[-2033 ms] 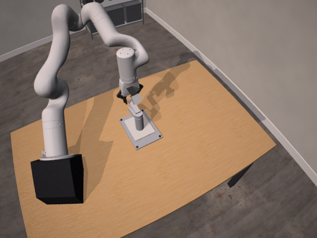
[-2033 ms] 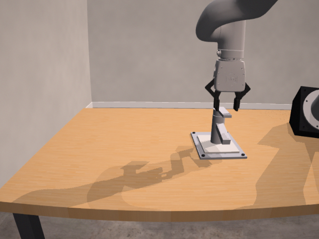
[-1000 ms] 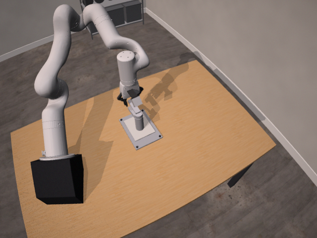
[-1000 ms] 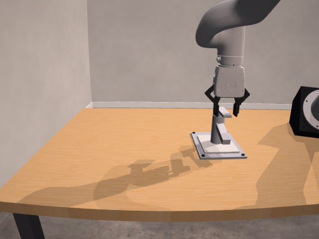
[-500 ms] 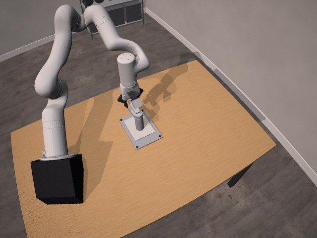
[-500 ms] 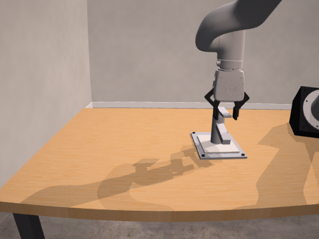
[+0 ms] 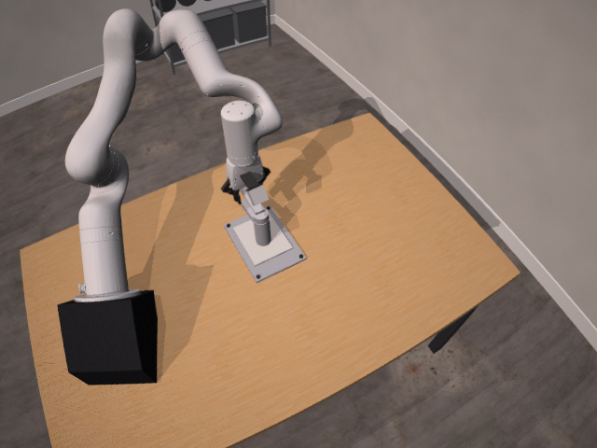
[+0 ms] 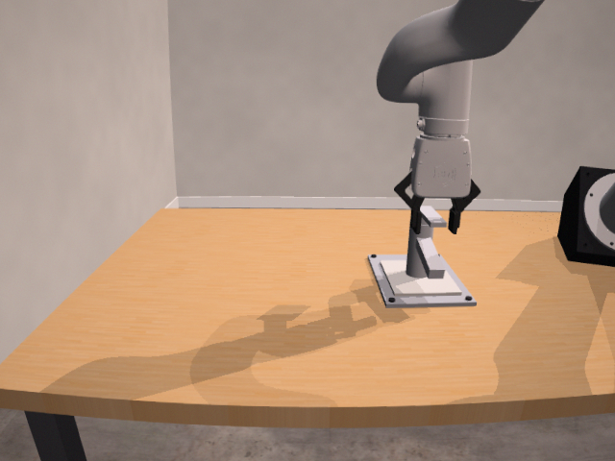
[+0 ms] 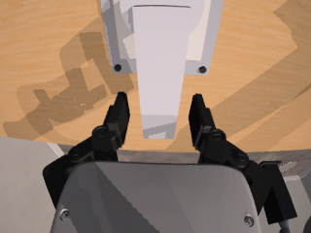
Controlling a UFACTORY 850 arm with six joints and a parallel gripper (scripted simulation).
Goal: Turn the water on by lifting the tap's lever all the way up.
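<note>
The tap lever is 60 mm to the right of my hand and 10 mm ahead of it.
</note>
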